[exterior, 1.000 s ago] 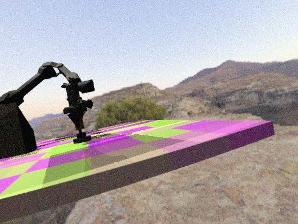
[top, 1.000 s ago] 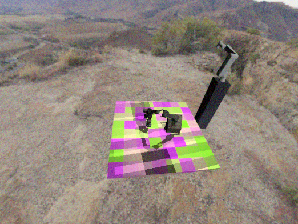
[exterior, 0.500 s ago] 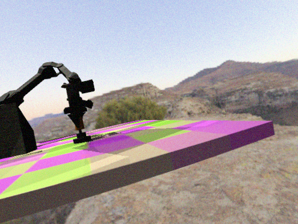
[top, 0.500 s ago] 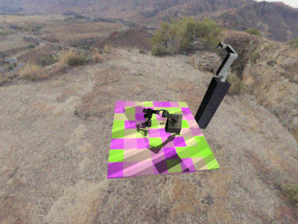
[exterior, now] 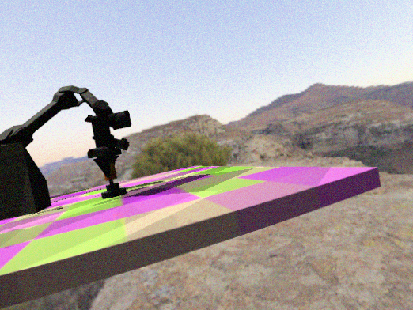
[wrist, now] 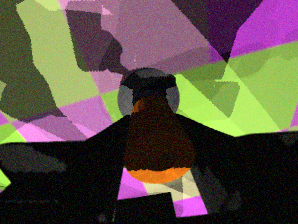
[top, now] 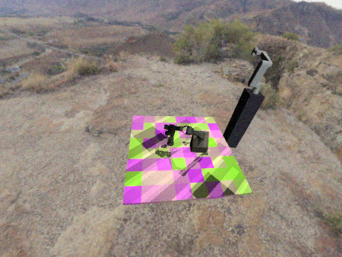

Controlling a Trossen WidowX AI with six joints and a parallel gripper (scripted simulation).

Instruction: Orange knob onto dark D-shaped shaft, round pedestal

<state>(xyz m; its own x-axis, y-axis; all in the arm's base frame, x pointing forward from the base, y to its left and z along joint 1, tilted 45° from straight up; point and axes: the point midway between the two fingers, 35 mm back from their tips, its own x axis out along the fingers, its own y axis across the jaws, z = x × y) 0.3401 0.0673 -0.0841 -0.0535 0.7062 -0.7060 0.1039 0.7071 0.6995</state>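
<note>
The orange knob lies 20 mm above my gripper tip. From my gripper tip the other things lie so: round dark pedestal: 40 mm below.
</note>
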